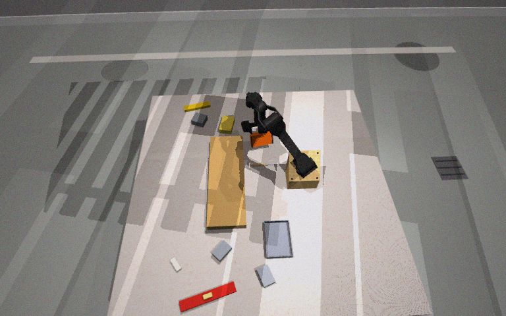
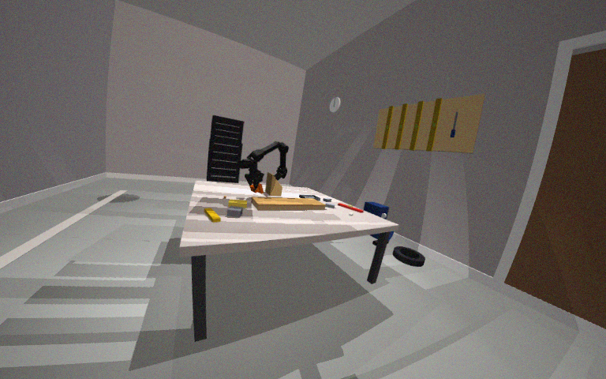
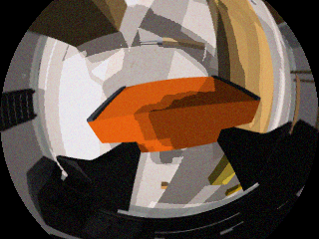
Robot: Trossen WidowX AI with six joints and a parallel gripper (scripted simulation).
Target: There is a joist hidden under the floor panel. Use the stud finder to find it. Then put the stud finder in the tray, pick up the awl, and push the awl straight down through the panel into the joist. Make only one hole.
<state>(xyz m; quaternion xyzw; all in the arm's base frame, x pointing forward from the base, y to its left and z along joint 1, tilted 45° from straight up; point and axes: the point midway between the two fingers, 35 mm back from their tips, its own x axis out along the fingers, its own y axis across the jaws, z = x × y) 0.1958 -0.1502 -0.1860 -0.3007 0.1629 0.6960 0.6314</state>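
Now: the green square 3 cm ahead of my gripper tip and 1 cm below it. Round my gripper tip: grey block: 35 cm ahead, 18 cm to the right, 6 cm below; then stud finder: 1 cm to the left, 1 cm ahead; then awl: 14 cm to the left, 7 cm below, 2 cm behind.
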